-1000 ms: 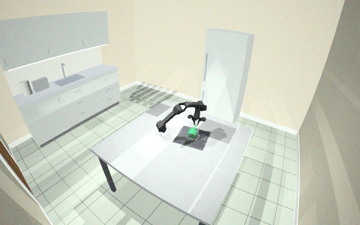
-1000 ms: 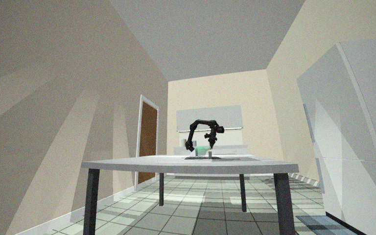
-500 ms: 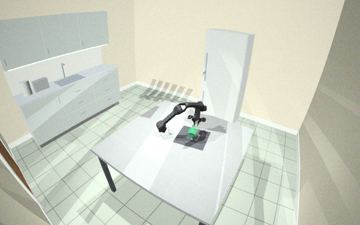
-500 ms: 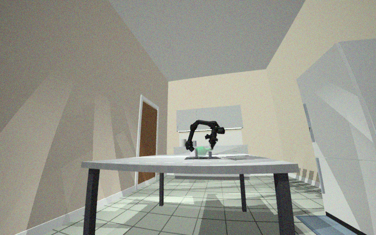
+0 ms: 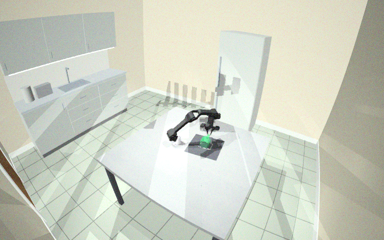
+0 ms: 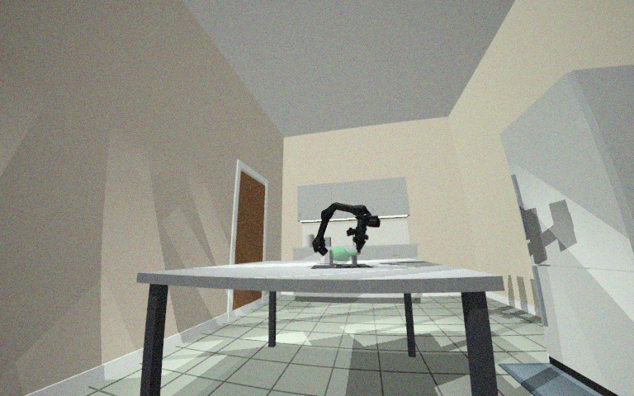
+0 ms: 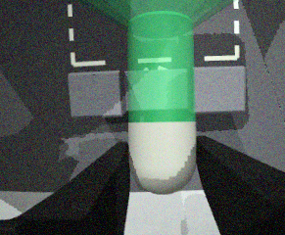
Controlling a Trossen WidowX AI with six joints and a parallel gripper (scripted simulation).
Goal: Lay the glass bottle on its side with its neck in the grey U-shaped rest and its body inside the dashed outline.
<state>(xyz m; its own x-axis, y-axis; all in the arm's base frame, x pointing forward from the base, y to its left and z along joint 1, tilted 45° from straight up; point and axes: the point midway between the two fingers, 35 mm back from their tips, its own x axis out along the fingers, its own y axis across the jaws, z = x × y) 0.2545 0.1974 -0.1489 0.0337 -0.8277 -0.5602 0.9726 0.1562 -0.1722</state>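
My gripper tip is now 50 mm to the left of the green glass bottle, 10 mm short of it and 10 mm above it. The rest, counted from my gripper tip: dark grey mat (100 mm to the right, 70 mm below, 20 mm ahead).
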